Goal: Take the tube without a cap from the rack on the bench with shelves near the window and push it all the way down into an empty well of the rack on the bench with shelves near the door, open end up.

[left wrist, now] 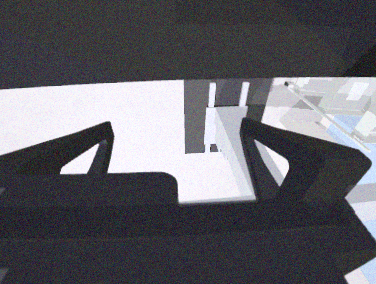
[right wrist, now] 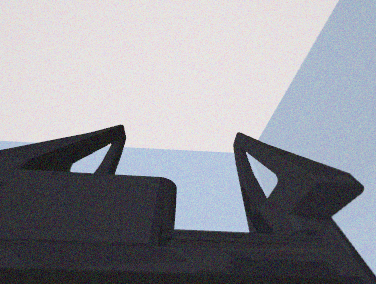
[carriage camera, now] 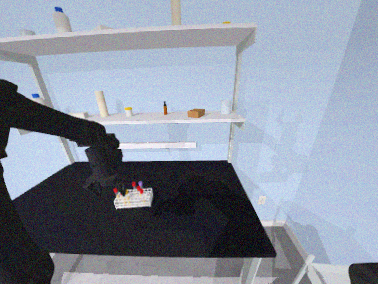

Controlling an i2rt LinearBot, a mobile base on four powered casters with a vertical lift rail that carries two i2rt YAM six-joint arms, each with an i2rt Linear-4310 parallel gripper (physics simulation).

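A white wire tube rack (carriage camera: 134, 203) stands on the black bench top (carriage camera: 195, 235). It holds several tubes with red caps and one with a purple cap (carriage camera: 140, 184). Which of the two benches this is, and which tube is without a cap, I cannot tell at this size. My left gripper (carriage camera: 108, 190) (left wrist: 177, 126) is open and empty. In the carriage view it points down above the bench at the left end of the rack, and its dark finger overlaps some tube tops there. My right gripper (right wrist: 180, 135) is open and empty, with wall and ceiling behind it.
Above the bench a lower shelf (carriage camera: 170, 118) carries a brown box (carriage camera: 196, 113), an orange bottle (carriage camera: 165, 109), a yellow-lidded jar (carriage camera: 128, 112) and a beige cylinder (carriage camera: 102, 104). An upper shelf (carriage camera: 150, 37) also holds bottles. White posts rise at the back. A white frame (carriage camera: 301, 272) stands right of the bench.
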